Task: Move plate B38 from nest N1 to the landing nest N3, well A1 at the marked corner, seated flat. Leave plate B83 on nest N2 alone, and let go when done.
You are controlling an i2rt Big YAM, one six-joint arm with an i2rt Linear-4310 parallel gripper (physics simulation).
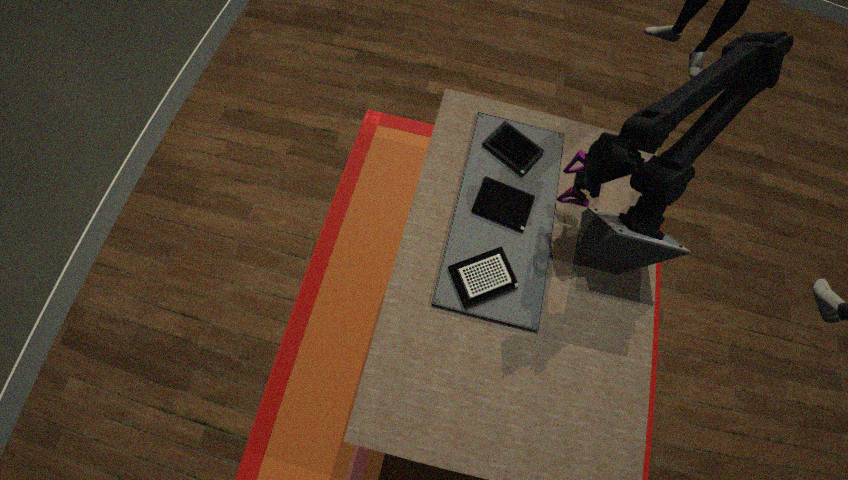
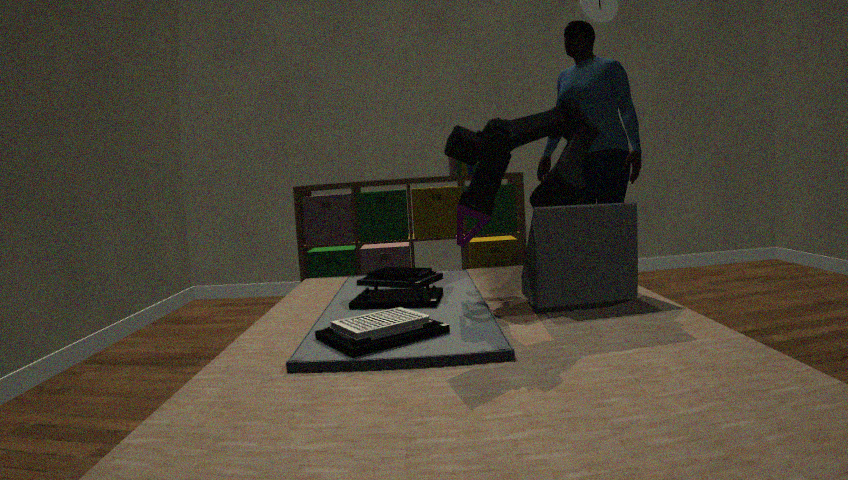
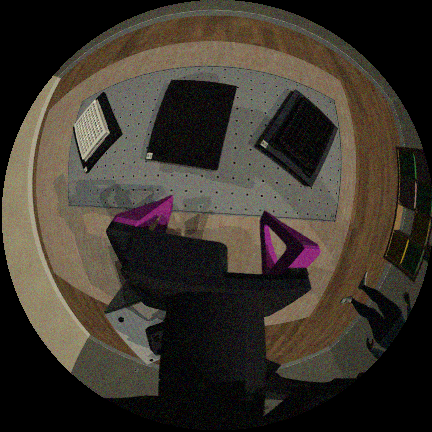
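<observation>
A white well plate [image 1: 484, 276] [image 2: 380, 321] [image 3: 91, 130] lies in a black nest [image 1: 490, 293] [image 2: 404, 342] [image 3: 114, 131] at one end of the grey board. A black well plate [image 1: 512, 147] [image 3: 306, 130] lies on the nest at the other end. The middle nest [image 1: 503, 204] [image 2: 395, 298] [image 3: 192, 125] looks flat, black and without a plate. Plate and nest labels cannot be read, so I cannot tell which is which. My gripper [image 1: 563, 184] [image 3: 218, 207] is open and empty, its magenta fingers raised beside the board's robot-side edge, level with the middle and black-plate nests.
The perforated grey board [image 1: 493, 249] [image 2: 476, 350] [image 3: 250, 130] lies on the wooden table [image 1: 476, 380] [image 2: 416, 428]. The arm's grey pedestal [image 1: 612, 243] [image 2: 583, 255] stands on the robot side. A person [image 2: 595, 107] stands behind the arm, near a shelf of coloured boxes.
</observation>
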